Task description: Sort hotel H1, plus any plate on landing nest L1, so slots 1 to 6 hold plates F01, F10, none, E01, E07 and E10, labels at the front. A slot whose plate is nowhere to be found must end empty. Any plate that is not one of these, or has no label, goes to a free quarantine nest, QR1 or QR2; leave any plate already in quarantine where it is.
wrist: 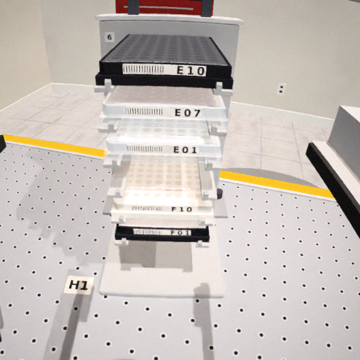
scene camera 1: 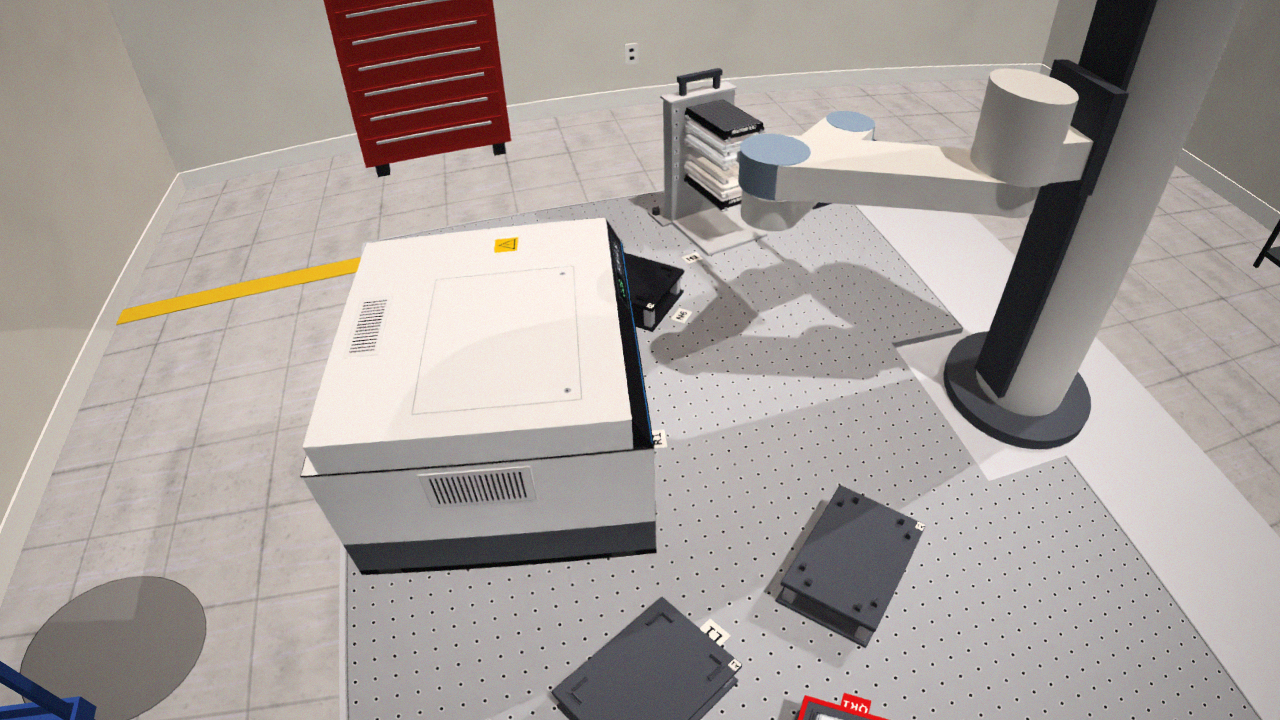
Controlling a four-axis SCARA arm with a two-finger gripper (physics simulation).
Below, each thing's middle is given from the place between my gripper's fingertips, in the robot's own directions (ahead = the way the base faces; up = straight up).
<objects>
Now: the pale plate F10 (scene camera 1: 732, 175) 140 mm to the right of my hand, 120 mm below it and 40 mm ahead of it. The rest, counted from my hand: white boxy machine (scene camera 1: 597, 490): 510 mm ahead, 310 mm to the left, 140 mm below.
</objects>
